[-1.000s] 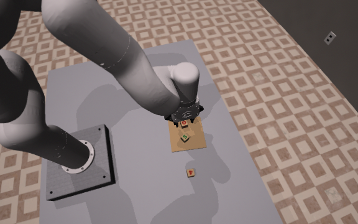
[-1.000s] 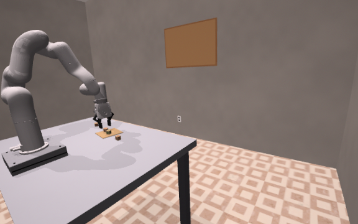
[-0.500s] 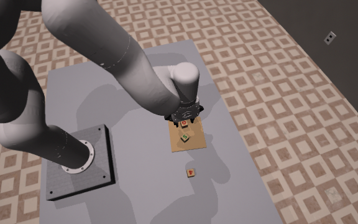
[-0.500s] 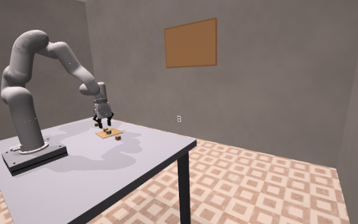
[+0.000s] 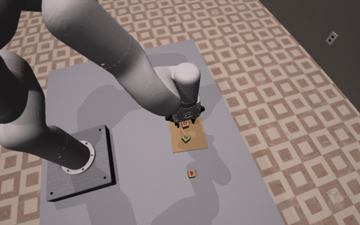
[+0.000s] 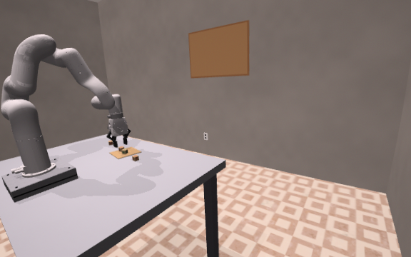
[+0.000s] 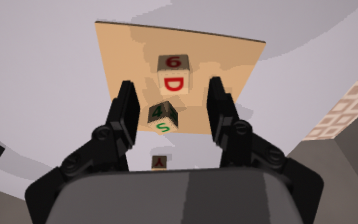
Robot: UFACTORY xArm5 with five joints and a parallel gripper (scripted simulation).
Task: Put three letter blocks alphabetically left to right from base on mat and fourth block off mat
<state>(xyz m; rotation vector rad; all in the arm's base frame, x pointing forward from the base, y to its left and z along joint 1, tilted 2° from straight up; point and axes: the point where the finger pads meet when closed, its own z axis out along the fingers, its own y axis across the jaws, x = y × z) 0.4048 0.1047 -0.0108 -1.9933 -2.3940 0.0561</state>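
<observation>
Right now my hand is 40 mm above the wooden letter block. The rest, counted from my hand: tan mat (10 mm ahead, 40 mm to the right, 50 mm below).
</observation>
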